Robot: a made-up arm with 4 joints.
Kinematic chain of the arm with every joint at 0, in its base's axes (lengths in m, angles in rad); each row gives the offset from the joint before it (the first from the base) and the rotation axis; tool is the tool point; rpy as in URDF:
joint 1: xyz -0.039 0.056 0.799 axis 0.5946 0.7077 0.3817
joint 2: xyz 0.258 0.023 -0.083 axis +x
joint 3: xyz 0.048 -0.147 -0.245 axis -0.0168 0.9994 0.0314
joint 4: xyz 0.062 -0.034 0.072 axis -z
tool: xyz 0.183 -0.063 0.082 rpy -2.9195 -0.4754 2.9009
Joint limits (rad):
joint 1: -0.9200..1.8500
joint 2: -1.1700..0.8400
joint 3: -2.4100..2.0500
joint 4: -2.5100..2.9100
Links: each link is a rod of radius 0.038 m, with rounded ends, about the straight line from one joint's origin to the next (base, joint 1, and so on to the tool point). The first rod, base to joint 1, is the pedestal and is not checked.
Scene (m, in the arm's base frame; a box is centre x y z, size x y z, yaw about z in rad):
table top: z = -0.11
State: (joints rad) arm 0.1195 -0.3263 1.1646 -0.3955
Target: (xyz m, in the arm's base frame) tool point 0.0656 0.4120 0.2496
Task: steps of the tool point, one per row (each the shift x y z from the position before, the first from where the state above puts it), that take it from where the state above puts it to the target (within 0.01 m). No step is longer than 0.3 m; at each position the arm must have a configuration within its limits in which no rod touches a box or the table.
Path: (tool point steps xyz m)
1: -0.1106 0.2114 -0.1091
2: -0.1497 0.1964 -0.0165
3: -0.1559 0.1524 0.0666

